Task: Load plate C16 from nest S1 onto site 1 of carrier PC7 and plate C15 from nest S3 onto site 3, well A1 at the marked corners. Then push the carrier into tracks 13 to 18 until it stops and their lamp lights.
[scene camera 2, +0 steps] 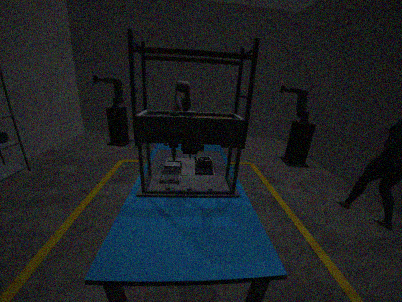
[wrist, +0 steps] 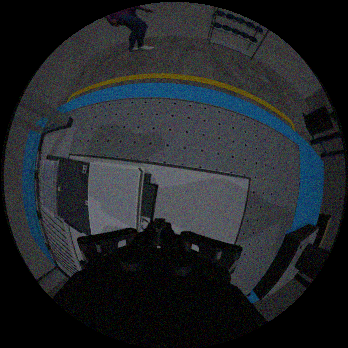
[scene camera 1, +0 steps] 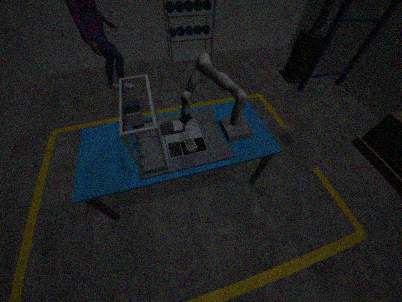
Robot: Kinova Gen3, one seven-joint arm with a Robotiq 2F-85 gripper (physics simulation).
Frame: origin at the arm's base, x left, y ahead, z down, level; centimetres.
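Seen in the pictures: gripper, between the fingertips: (scene camera 2: 174, 161) (wrist: 159, 224) (scene camera 1: 185, 124); arm's base, origin of its link: (wrist: 302, 255) (scene camera 1: 234, 122).
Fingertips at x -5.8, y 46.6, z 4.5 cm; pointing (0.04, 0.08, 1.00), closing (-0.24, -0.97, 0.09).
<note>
Pixels of each thing's middle, then the offset from my fingertips to it. Level surfaces: height alone.
- pale plate-like block, middle of its body: (wrist: 110, 208) (scene camera 2: 172, 164) (scene camera 1: 177, 125) dx +0.3, dy +7.1, dz -0.3 cm
- dark labelled panel, middle of its body: (wrist: 70, 195) (scene camera 2: 171, 171) (scene camera 1: 166, 128) dx +2.5, dy +17.3, dz +0.3 cm
- second pale plate, middle of its body: (scene camera 1: 190, 144) (scene camera 2: 203, 160) dx +25.6, dy -2.5, dz -1.7 cm
- perforated board, height of its surface: dz +1.7 cm
- blue table, height of its surface: dz +3.0 cm
My gripper (scene camera 1: 186, 121) (scene camera 2: 174, 157) (wrist: 159, 224) is shut and empty, low at the robot-side end of the back group on the board. A pale plate-like block (scene camera 1: 176, 125) (wrist: 115, 195) stands there, beside a dark labelled panel (wrist: 73, 200) that lies toward the tracks. The labels are too dim to read, so I cannot tell which plate or site this is. In front, a second pale plate (scene camera 1: 191, 145) stands in a row of dark squares (scene camera 1: 175, 149). The slotted tracks (scene camera 1: 151, 151) (wrist: 59, 245) lie at the left. No lit lamp is discernible.
A tall frame (scene camera 1: 152, 101) (scene camera 2: 190, 131) rises over the track end, its crossbeam partly hiding the arm in scene camera 2. The perforated board (wrist: 200, 135) lies on a blue table (scene camera 1: 100, 165) (scene camera 2: 200, 240). The robot base (scene camera 1: 237, 131) stands right. A person (scene camera 1: 92, 35) (wrist: 137, 27) is beyond the table.
</note>
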